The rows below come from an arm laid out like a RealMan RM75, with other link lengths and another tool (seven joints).
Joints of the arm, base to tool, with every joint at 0 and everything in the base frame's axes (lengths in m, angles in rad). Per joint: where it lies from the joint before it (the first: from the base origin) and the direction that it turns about. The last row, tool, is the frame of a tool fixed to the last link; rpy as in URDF.
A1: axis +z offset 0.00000 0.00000 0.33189
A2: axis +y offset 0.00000 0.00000 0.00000
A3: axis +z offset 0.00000 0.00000 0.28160
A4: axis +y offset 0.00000 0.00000 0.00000
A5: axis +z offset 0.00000 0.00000 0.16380
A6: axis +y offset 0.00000 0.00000 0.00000
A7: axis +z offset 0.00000 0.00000 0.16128
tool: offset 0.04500 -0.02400 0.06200 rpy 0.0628 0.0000 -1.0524
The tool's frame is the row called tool.
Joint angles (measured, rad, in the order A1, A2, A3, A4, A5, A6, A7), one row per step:
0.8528, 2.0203, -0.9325, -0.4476, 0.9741, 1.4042, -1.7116
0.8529, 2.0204, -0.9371, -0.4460, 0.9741, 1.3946, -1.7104
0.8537, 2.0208, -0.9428, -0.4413, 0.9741, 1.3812, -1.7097
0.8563, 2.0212, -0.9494, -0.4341, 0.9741, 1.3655, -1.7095
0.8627, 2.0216, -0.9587, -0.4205, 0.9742, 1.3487, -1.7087
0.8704, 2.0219, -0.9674, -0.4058, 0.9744, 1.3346, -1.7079
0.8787, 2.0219, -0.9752, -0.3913, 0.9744, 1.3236, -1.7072
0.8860, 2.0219, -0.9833, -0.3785, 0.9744, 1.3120, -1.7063
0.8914, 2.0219, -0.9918, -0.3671, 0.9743, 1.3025, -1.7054
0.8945, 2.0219, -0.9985, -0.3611, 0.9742, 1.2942, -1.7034
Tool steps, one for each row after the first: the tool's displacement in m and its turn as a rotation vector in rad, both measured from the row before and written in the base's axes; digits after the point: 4 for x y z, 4 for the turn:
0.0014, 0.0010, -0.0002, 0.0048, -0.0063, -0.0017
0.0018, 0.0011, -0.0007, 0.0054, -0.0079, -0.0027
0.0017, 0.0013, -0.0009, 0.0054, -0.0092, -0.0021
0.0013, 0.0007, -0.0018, 0.0005, -0.0107, -0.0025
0.0007, 0.0003, -0.0019, -0.0021, -0.0094, -0.0019
0.0003, 0.0000, -0.0018, -0.0041, -0.0082, -0.0010
0.0006, 0.0002, -0.0015, -0.0025, -0.0090, -0.0008
0.0011, -0.0004, -0.0013, -0.0036, -0.0088, -0.0012
0.0010, 0.0002, -0.0006, -0.0002, -0.0074, -0.0012

